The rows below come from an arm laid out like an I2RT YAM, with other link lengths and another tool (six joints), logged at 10 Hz.
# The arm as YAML. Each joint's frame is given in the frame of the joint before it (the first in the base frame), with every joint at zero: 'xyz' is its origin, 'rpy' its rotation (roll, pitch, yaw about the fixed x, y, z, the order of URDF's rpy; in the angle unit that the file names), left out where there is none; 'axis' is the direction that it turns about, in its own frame. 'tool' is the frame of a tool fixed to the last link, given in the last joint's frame.
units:
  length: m
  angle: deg
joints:
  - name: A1
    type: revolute
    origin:
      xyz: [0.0, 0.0, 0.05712]
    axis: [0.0, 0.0, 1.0]
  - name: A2
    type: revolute
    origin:
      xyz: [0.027, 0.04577, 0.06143]
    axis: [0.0, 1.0, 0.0]
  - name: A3
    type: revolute
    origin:
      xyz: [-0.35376, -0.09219, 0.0]
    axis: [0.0, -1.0, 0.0]
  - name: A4
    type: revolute
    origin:
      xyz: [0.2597, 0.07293, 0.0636]
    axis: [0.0, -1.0, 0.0]
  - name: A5
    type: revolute
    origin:
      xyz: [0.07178, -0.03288, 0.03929]
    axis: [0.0, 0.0, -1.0]
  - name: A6
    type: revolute
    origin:
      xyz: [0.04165, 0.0, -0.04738]
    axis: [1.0, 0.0, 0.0]
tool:
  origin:
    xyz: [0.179, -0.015, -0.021]
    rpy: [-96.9, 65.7, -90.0]
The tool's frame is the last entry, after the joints.
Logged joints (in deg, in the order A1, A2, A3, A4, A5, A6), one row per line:
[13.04, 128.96, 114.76, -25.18, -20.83, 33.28]
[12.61, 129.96, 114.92, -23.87, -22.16, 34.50]
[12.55, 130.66, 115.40, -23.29, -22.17, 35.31]
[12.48, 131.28, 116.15, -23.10, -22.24, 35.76]
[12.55, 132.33, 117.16, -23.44, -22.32, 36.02]
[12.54, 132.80, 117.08, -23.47, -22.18, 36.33]
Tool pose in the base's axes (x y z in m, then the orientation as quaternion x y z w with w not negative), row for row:
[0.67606, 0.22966, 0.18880, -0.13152, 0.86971, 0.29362, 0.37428]
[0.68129, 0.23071, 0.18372, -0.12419, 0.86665, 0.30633, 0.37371]
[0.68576, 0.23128, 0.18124, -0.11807, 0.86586, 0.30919, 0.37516]
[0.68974, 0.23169, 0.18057, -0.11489, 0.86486, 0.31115, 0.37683]
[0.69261, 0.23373, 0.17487, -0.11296, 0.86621, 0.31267, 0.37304]
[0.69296, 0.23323, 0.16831, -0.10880, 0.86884, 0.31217, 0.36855]
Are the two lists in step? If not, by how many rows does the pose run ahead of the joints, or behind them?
They are in step.
